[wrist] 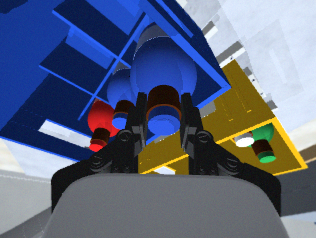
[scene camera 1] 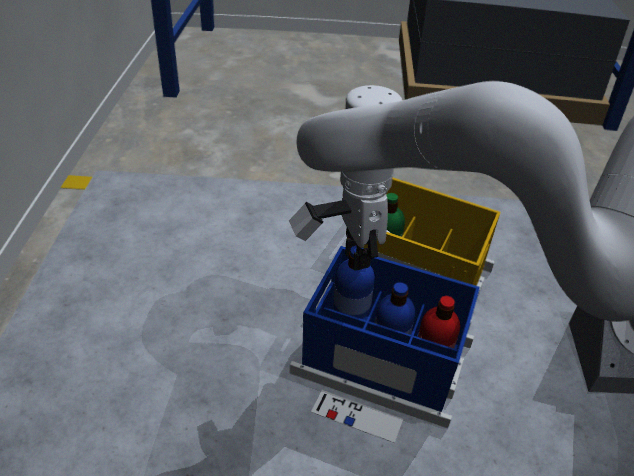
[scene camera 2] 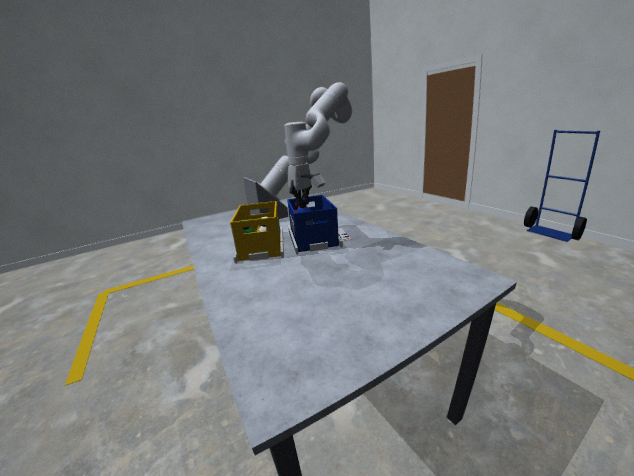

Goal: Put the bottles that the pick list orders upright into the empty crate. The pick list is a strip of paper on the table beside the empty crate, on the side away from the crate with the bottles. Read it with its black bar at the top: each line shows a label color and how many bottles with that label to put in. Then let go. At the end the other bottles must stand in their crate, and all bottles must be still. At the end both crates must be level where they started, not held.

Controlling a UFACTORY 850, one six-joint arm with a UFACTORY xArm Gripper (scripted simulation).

The pictures show: my gripper, a yellow crate, a red-label bottle, a green-label bottle and a pick list.
My gripper is seen too in the wrist view and in scene camera 2.
